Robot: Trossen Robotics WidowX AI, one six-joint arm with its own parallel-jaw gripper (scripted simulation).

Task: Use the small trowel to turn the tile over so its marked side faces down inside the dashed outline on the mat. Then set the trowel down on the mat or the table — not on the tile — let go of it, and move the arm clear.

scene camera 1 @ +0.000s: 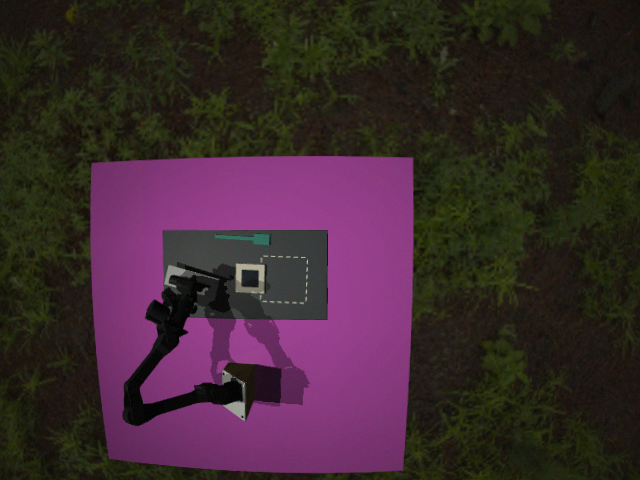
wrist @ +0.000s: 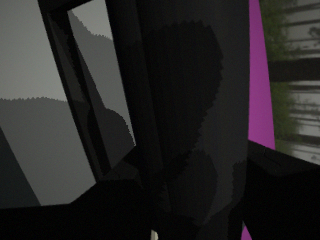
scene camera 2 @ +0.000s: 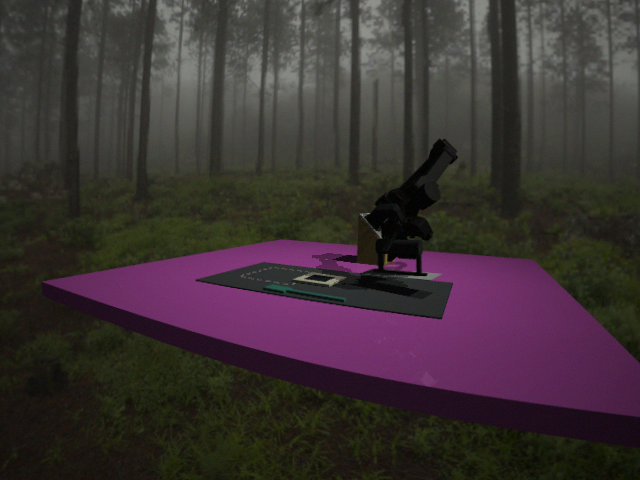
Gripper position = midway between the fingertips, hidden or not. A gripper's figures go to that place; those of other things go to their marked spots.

Scene:
The gripper [scene camera 1: 195, 277] is 1.35 m from the lens. A dark mat [scene camera 1: 199, 251]: 1.42 m from the lens.

